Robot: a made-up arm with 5 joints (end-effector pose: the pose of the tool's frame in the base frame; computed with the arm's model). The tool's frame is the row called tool. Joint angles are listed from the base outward.
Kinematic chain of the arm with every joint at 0, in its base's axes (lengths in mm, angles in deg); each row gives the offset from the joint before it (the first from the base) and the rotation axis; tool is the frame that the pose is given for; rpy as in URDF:
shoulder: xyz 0 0 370.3 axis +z
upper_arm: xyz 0 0 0 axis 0 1 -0.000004
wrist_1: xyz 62.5 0 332.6 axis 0 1 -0.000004
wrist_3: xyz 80.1 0 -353.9 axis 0 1 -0.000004
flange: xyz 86.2 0 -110.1 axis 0 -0.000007 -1
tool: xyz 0 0 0 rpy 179.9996 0 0
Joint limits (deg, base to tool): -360..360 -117.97..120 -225..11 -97..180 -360..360
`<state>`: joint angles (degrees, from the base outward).
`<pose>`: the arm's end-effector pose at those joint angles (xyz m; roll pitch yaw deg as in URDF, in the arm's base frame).
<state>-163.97 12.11 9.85 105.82 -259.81</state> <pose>0.0644 0.0185 0.3235 51.78 -8.04 112.31</pose>
Working (the frame after each row of the table, in the pose's form):
after shoulder: 0.0000 0.0000 0.3703 0.00 0.00 -163.97
after upper_arm: 0.0000 0.0000 0.3703 0.00 12.11 -163.97
after wrist_1: -0.1258 -0.0361 0.6824 0.00 21.96 -163.97
after wrist_3: -0.0700 -0.0201 0.3242 -180.00 52.22 16.03
after flange: 0.0644 0.0185 0.3235 -128.22 -8.04 112.31

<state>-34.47 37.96 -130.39 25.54 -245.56</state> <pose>0.6094 -0.4183 0.7252 -115.11 22.37 -134.58</pose>
Working (the frame after each row of the table, in the pose's form):
after shoulder: 0.0000 0.0000 0.3703 0.00 0.00 -34.47
after upper_arm: 0.0000 0.0000 0.3703 0.00 37.96 -34.47
after wrist_1: 0.2093 -0.1437 0.5941 -179.99 -87.57 145.52
after wrist_3: 0.4980 -0.3419 0.6891 0.00 -66.89 -34.47
after flange: 0.6094 -0.4183 0.7252 64.89 22.37 -134.58

